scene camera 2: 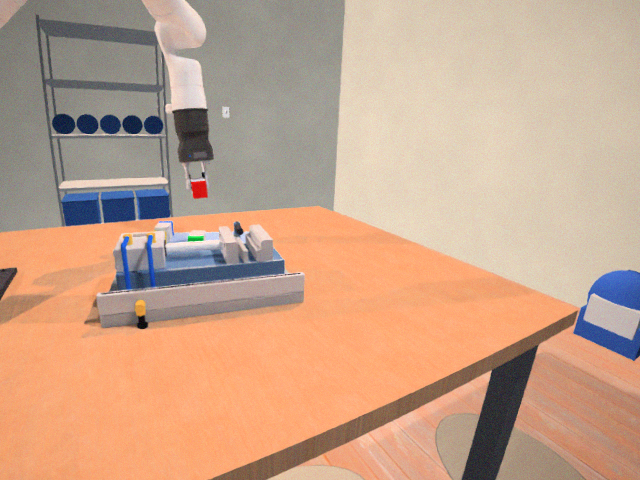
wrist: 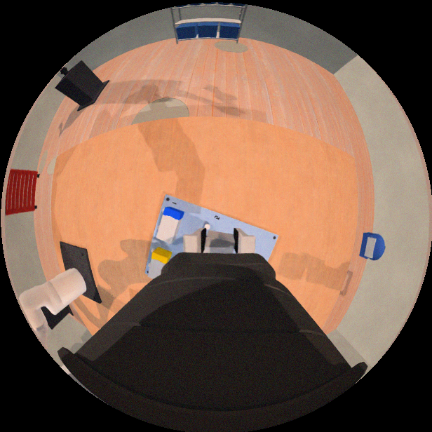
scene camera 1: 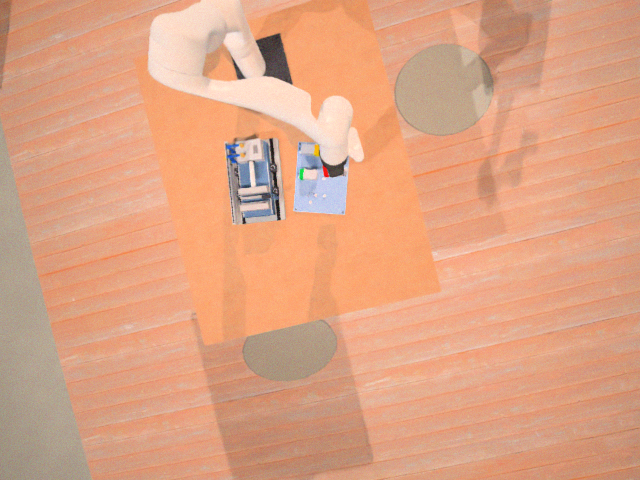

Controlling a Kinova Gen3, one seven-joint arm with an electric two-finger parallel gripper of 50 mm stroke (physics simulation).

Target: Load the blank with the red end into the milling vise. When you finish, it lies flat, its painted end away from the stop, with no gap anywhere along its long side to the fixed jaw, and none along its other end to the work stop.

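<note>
My gripper (scene camera 2: 197, 180) (wrist: 219, 236) is shut on the blank with the red end (scene camera 2: 199, 189) (scene camera 1: 325, 171). It holds the blank in the air, well above the table; the red end faces scene camera 2. In the wrist view the blank's grey body shows between the two pads. The milling vise (scene camera 1: 261, 178) (scene camera 2: 206, 301) stands beside the blue tray. Its two jaws, the one by the screw (scene camera 2: 227, 243) (scene camera 1: 254, 191) and the outer one (scene camera 2: 260, 242) (scene camera 1: 255, 207), stand apart. I cannot make out the work stop clearly.
The blue tray (scene camera 1: 330, 201) (wrist: 262, 242) lies below the gripper. It bears a green-ended blank (scene camera 1: 308, 174) (scene camera 2: 195, 238), a blue-ended blank (wrist: 169, 224) and a yellow-ended blank (wrist: 161, 256). Blue-handled clamps (scene camera 2: 151, 263) stand up at the vise's screw end.
</note>
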